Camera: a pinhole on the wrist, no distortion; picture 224 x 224 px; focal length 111.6 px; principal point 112.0 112.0 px. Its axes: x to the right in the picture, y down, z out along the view. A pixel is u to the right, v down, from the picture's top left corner.
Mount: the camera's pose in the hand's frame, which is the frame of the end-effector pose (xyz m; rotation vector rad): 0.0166 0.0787 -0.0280 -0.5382 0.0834 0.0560
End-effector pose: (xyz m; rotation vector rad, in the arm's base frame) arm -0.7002 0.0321 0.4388 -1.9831 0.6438 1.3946
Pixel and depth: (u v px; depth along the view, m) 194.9 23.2 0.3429
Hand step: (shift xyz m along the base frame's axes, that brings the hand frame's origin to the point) -0.1635 0.2443 -0.3961
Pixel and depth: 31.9 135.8 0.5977
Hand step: -0.7525 0.0160 0.1457
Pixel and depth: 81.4 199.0 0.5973
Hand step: -0.7560 -0.3410 -0.0935
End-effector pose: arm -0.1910 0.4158 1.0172 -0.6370 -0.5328 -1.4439
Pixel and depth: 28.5 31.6 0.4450
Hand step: 0.0293 0.5658 0.2182
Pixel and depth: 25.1 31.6 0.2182
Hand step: 0.0537 0.2674 0.0952
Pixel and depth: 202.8 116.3 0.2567
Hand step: 0.2481 -0.0571 0.2678
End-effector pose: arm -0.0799 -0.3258 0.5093 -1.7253 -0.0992 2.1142
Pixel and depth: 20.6 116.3 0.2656
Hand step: -0.2340 -0.2208 0.1526
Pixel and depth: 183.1 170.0 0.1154
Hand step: -0.0966 -0.1359 -0.1366
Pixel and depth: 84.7 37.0 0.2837
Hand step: -0.3157 0.0023 0.0742
